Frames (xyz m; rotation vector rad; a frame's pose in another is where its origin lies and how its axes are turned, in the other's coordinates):
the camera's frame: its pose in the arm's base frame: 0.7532 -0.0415 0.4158 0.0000 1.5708 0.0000
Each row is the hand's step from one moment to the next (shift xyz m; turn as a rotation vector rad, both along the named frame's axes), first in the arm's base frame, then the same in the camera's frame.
Working: the arm's base frame: its pose in the camera's frame: 0.4158 0.0415 -0.7532 0.0000 -1.5708 0.0000

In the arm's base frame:
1: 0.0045 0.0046 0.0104 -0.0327 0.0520 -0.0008
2: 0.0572 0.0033 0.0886 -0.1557 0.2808 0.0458
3: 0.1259 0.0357 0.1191 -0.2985 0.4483 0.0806
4: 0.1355 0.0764 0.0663 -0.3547 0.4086 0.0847
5: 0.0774 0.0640 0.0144 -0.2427 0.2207 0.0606
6: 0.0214 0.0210 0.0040 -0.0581 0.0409 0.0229
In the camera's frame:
1: -0.0104 0.0046 0.0045 0.0008 0.0520 -0.0327
2: -0.0886 0.0033 0.0572 -0.0458 0.2808 -0.1557
3: -0.1191 0.0357 0.1259 -0.0806 0.4483 -0.2985
4: -0.0663 0.0764 0.1355 -0.0847 0.4086 -0.3547
5: -0.0144 0.0640 0.0774 -0.0606 0.2207 -0.2427
6: -0.0040 0.0210 0.0214 -0.0229 0.0409 -0.0581

